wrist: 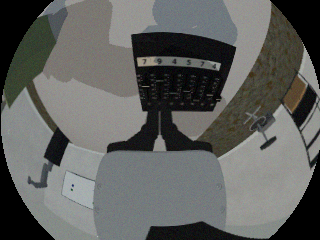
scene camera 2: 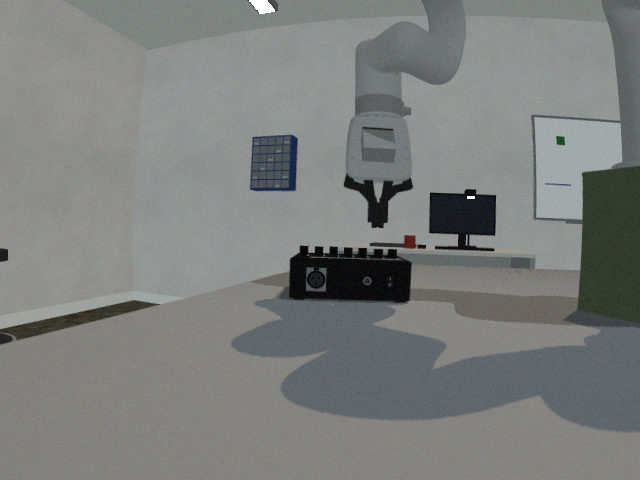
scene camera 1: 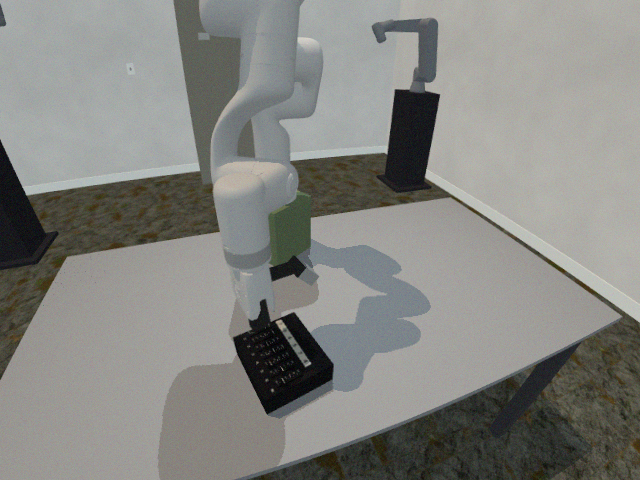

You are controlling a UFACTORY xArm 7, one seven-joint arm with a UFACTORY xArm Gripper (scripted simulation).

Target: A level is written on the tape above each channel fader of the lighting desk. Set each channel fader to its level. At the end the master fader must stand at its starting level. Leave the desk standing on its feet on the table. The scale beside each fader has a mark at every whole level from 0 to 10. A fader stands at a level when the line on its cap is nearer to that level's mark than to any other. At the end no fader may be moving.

Path:
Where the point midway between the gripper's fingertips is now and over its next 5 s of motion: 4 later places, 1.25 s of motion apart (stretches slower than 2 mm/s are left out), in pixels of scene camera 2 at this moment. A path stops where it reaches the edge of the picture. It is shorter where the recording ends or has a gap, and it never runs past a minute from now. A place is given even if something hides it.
My gripper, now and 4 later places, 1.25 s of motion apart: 377,227; 335,232; 334,243; 333,250; 333,251

